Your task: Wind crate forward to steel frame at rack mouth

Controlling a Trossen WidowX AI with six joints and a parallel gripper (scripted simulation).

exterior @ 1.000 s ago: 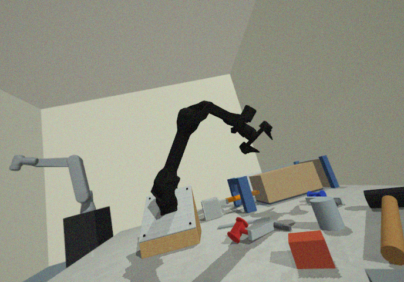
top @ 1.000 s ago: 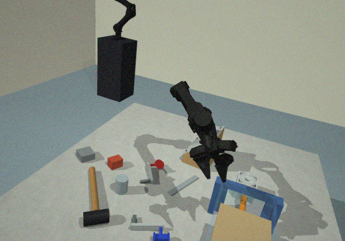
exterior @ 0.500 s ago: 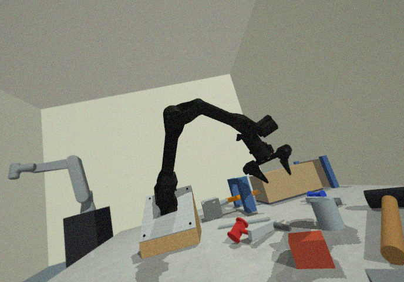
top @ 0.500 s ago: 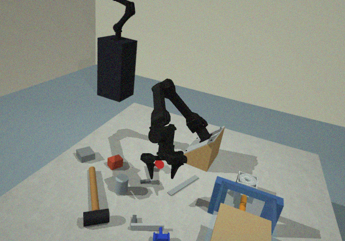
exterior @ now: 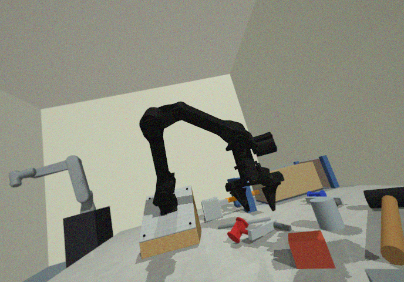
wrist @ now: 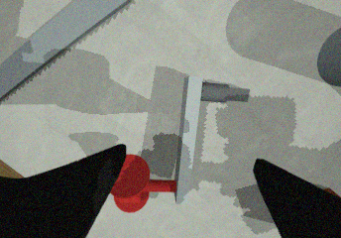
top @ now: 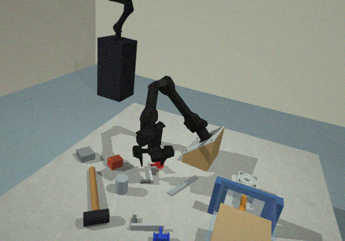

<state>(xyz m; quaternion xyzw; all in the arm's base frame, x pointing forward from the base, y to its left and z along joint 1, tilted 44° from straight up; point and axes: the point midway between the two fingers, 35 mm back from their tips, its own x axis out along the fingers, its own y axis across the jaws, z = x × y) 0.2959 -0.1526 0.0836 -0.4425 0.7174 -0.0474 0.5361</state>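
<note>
Right now the red-knobbed crank handle is 4 cm below my gripper tip, 2 cm behind it and 1 cm to the right of it. Round my gripper tip: L-shaped crank (28 cm ahead, 15 cm to the left, 5 cm below); flat grey bar (16 cm to the left, 6 cm below, 3 cm behind); red knob (7 cm behind, 4 cm below).
</note>
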